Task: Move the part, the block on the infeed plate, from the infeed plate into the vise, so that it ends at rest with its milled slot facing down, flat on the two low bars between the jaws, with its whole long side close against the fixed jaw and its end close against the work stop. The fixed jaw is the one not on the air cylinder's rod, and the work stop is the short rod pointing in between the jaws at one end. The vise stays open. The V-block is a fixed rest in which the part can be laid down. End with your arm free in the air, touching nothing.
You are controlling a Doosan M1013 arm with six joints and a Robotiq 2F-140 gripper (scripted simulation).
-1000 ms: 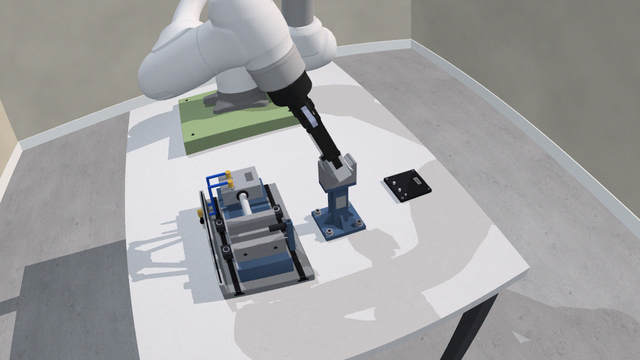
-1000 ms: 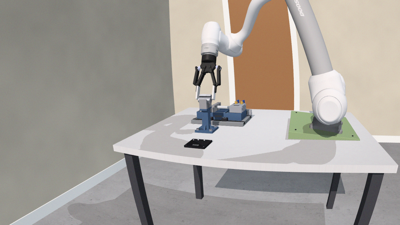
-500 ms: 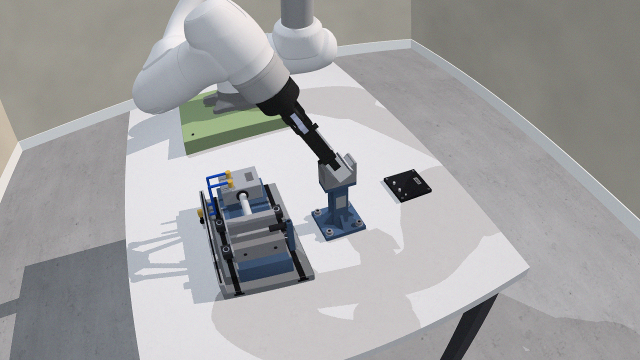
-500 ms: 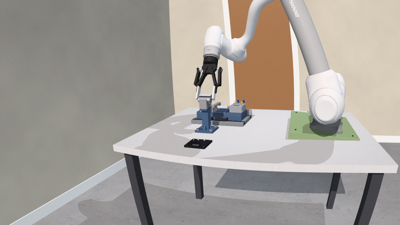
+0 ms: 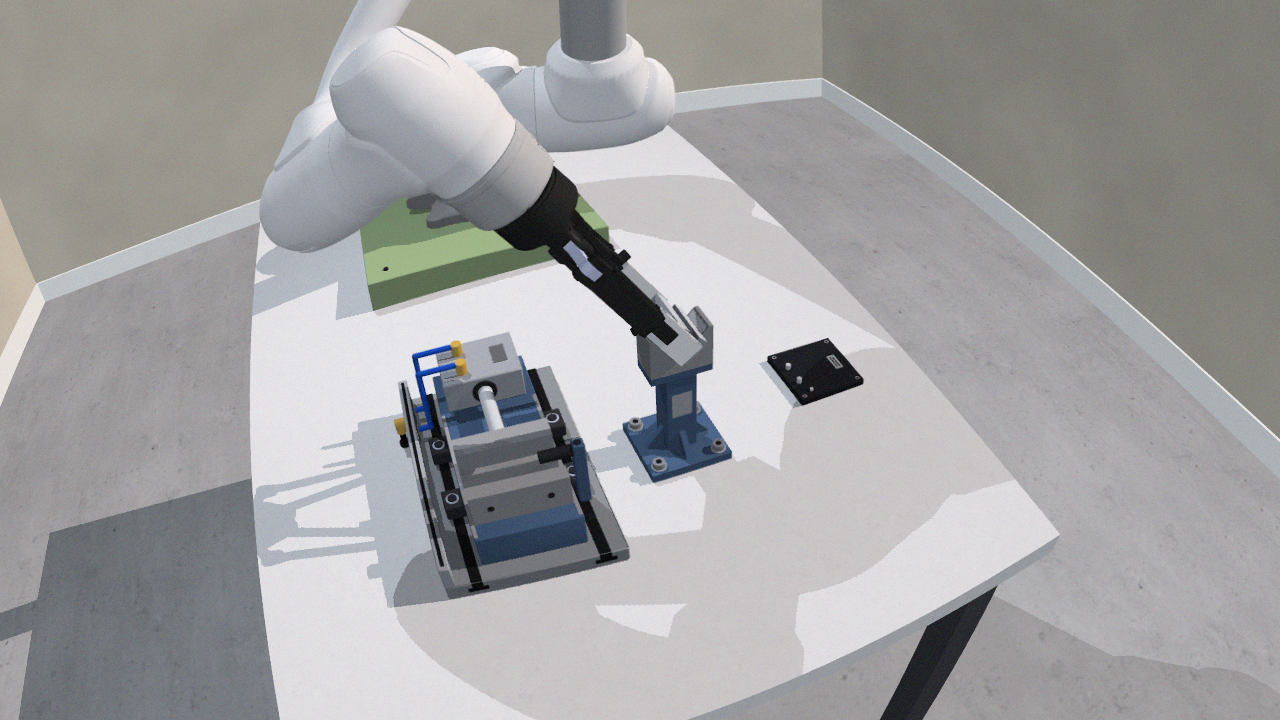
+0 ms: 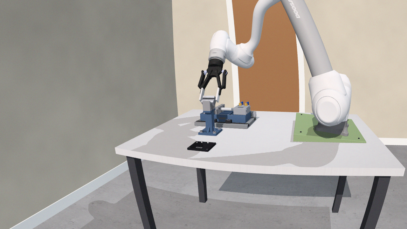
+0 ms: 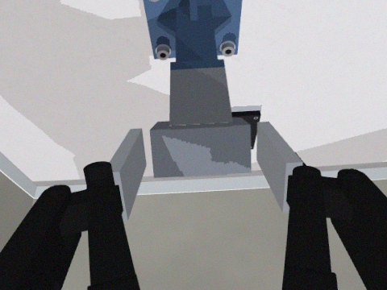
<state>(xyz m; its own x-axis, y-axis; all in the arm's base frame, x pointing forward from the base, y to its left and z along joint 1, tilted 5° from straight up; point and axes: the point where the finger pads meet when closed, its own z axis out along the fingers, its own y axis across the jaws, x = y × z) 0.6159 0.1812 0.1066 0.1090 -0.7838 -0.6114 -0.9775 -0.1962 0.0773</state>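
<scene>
Now: the part 2 cm to the left of my hand and 2 cm below it. From my hand the other things lie so: blue work stop post (12 cm below, 9 cm to the right, 7 cm ahead); blue v-block stand (12 cm below, 2 cm to the left); work stop (11 cm to the right, 9 cm below, 8 cm ahead).
</scene>
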